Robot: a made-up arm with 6 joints. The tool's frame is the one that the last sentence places.
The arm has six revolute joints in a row. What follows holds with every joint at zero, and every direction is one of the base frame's. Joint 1 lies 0.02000 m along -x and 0.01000 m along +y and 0.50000 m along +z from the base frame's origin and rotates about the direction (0.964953, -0.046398, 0.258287), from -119.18 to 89.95 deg. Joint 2 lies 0.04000 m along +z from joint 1 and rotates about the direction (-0.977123, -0.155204, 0.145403), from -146.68 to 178.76 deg. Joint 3 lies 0.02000 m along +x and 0.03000 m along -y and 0.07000 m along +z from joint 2 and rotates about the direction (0.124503, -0.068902, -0.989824), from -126.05 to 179.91 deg. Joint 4 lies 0.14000 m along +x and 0.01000 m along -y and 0.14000 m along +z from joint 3 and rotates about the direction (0.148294, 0.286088, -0.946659), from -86.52 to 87.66 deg. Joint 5 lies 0.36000 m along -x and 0.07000 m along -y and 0.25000 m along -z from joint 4 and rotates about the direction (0.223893, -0.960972, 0.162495), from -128.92 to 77.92 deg. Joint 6 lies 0.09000 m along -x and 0.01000 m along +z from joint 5 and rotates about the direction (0.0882, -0.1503, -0.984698), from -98.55 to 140.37 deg. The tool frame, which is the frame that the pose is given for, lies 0.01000 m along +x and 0.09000 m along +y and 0.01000 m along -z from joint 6; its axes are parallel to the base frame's.
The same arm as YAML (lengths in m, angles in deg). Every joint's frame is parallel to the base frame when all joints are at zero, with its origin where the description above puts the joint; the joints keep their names.
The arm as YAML. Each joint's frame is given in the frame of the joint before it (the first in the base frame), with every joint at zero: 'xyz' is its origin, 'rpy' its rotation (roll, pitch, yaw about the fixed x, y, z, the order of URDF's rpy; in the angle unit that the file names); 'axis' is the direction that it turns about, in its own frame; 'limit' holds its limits. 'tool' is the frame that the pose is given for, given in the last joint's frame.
units:
  length: m
  angle: deg
joints:
  - name: joint 1
    type: revolute
    origin:
      xyz: [-0.02, 0.01, 0.5]
      rpy: [0.0, 0.0, 0.0]
    axis: [0.964953, -0.046398, 0.258287]
    limit:
      lower: -119.18
      upper: 89.95
  - name: joint 2
    type: revolute
    origin:
      xyz: [0.0, 0.0, 0.04]
      rpy: [0.0, 0.0, 0.0]
    axis: [-0.977123, -0.155204, 0.145403]
    limit:
      lower: -146.68
      upper: 178.76
  - name: joint 3
    type: revolute
    origin:
      xyz: [0.02, -0.03, 0.07]
      rpy: [0.0, 0.0, 0.0]
    axis: [0.124503, -0.068902, -0.989824]
    limit:
      lower: -126.05
      upper: 179.91
  - name: joint 4
    type: revolute
    origin:
      xyz: [0.14, -0.01, 0.14]
      rpy: [0.0, 0.0, 0.0]
    axis: [0.148294, 0.286088, -0.946659]
    limit:
      lower: -86.52
      upper: 87.66
  - name: joint 5
    type: revolute
    origin:
      xyz: [-0.36, -0.07, -0.25]
      rpy: [0.0, 0.0, 0.0]
    axis: [0.223893, -0.960972, 0.162495]
    limit:
      lower: -128.92
      upper: 77.92
  - name: joint 6
    type: revolute
    origin:
      xyz: [-0.09, 0.0, 0.01]
      rpy: [0.0, 0.0, 0.0]
    axis: [0.0882, -0.1503, -0.984698]
    limit:
      lower: -98.55
      upper: 140.37
tool:
  origin:
    xyz: [0.01, 0.09, -0.01]
    rpy: [0.0, 0.0, 0.0]

